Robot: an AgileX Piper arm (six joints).
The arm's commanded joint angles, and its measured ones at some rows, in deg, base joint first. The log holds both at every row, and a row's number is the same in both.
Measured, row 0:
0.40, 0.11, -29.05, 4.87, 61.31, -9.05
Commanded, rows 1 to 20:
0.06, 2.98, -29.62, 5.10, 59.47, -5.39
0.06, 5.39, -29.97, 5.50, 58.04, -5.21
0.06, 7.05, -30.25, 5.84, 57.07, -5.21
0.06, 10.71, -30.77, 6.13, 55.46, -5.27
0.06, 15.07, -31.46, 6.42, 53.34, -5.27
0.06, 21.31, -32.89, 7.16, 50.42, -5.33
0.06, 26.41, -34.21, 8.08, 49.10, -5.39
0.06, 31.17, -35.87, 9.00, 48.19, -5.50
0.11, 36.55, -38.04, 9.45, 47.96, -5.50
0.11, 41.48, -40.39, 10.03, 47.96, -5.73
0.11, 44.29, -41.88, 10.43, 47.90, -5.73
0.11, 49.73, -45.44, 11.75, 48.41, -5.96
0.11, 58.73, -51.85, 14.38, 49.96, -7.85
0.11, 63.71, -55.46, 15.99, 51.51, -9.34
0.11, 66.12, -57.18, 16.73, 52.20, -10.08
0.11, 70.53, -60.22, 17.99, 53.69, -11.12
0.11, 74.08, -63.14, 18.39, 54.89, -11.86
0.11, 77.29, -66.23, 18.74, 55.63, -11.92
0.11, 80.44, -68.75, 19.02, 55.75, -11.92
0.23, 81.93, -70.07, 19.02, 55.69, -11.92
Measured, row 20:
0.40, 78.21, -66.86, 18.39, 54.95, -11.06
